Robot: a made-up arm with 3 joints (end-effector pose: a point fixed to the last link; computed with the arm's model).
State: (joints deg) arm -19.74 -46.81 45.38
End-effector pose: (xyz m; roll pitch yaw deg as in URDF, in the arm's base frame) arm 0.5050 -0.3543 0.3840 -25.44 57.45 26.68
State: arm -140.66 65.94 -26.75
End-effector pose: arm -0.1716 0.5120 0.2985 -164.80 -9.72 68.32
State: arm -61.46 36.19 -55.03
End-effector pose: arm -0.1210 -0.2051 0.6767 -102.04 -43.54 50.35
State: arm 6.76 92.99 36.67
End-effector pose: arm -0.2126 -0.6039 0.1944 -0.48 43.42 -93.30
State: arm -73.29 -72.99 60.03
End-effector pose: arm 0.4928 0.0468 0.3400 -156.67 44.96 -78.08
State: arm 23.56 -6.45 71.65
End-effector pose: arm 0.4388 -0.6459 -0.0985 50.18 58.86 52.78
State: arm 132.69 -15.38 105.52
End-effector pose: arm 0.4916 0.4395 -0.3316 62.48 -36.95 108.83
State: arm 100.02 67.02 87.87
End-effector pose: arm -0.0566 0.1121 -0.6937 157.15 -8.06 89.16
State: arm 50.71 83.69 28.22
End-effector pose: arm -0.1792 -0.5290 -0.2629 23.65 77.76 -62.82
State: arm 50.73 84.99 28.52
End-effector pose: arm -0.1840 -0.5250 -0.2589 19.79 78.48 -67.41
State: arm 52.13 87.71 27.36
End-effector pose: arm -0.1941 -0.5063 -0.2565 9.80 79.32 -78.96
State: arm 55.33 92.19 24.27
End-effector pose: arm -0.2083 -0.4693 -0.2537 -9.86 79.43 -100.94
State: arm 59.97 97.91 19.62
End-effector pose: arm -0.2209 -0.4194 -0.2467 -33.00 77.36 -126.34
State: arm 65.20 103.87 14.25
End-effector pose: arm -0.2268 -0.3677 -0.2340 -48.93 73.22 -143.61
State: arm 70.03 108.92 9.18
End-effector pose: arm -0.2254 -0.3245 -0.2194 -57.34 68.78 -152.17
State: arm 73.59 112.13 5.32
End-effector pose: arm -0.2208 -0.2959 -0.2089 -61.17 65.64 -155.41
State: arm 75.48 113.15 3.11
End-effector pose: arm -0.2175 -0.2823 -0.2060 -62.04 64.48 -155.65
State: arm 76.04 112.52 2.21
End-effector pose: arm -0.2166 -0.2794 -0.2095 -60.95 64.84 -154.17
